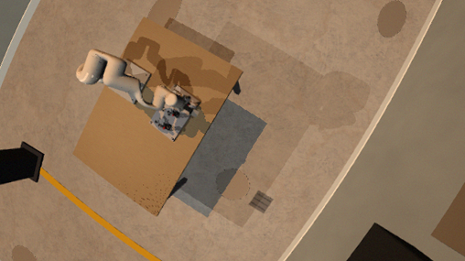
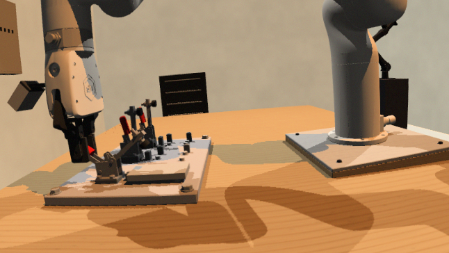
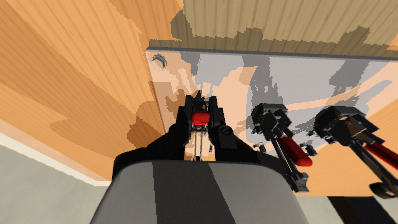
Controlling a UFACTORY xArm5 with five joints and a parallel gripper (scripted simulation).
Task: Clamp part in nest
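Now: hand 40 mm past the clamp, 10 mm to the right of it and 20 mm above it. The rest, counted from my hand: fixture plate 100 mm behind, 90 mm to the right, 60 mm below; flat tan part 120 mm behind, 30 mm to the left, 50 mm below.
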